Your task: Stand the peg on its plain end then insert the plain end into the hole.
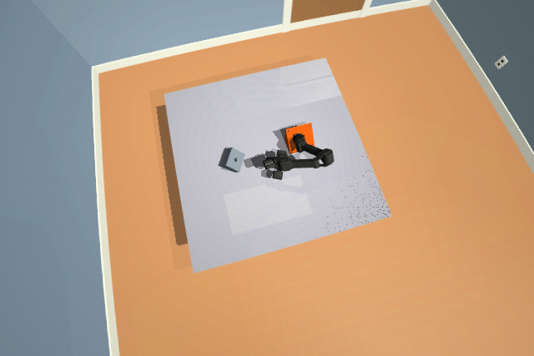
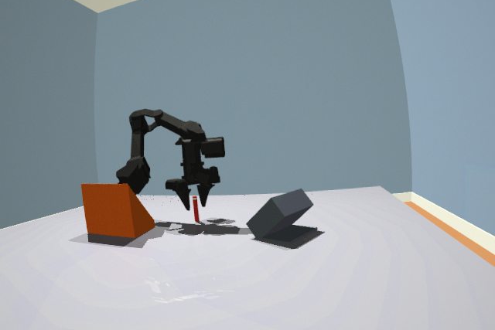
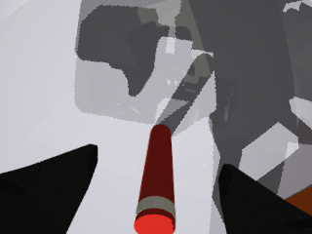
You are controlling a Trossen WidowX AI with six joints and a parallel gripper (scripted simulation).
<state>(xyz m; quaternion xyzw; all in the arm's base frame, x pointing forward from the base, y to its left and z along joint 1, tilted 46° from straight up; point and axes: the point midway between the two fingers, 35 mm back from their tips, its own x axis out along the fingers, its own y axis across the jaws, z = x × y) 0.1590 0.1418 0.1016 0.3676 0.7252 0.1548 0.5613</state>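
Right now my gripper tip is 290 mm short of the grey sloped panel, 110 mm to the left of it and 10 mm below it. Round my gripper tip: red peg (20 mm above).
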